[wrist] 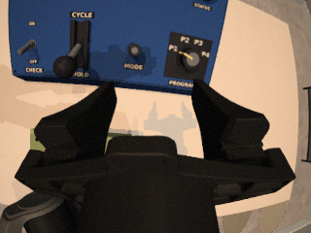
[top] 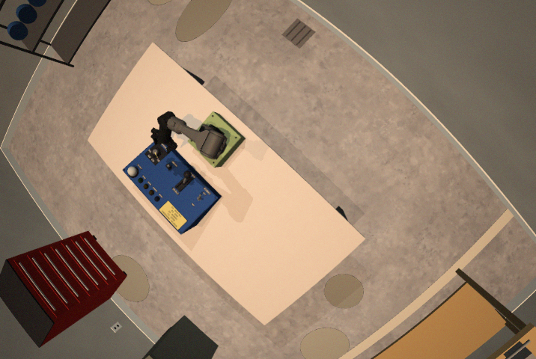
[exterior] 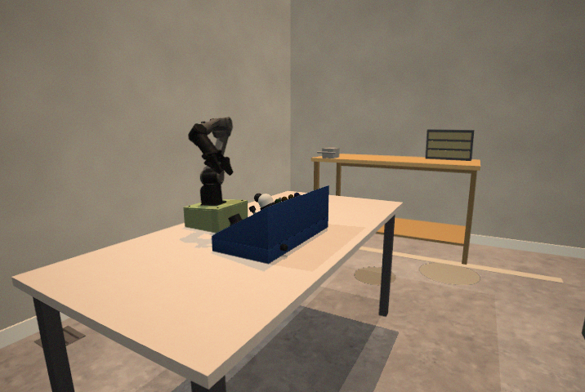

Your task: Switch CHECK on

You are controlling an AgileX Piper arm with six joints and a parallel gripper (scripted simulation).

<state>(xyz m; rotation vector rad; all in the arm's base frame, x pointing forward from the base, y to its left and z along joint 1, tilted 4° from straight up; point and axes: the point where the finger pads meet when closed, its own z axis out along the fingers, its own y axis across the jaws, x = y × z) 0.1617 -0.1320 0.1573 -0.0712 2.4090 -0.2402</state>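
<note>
My hand is 25 cm to the right of the check toggle, 16 cm above it and 15 cm short of it. The rest, counted from my hand: mode knob 15 cm below, 12 cm ahead, 1 cm to the left; then program selector 15 cm below, 11 cm ahead, 10 cm to the right; then cycle lever 15 cm below, 13 cm to the left, 11 cm ahead.
</note>
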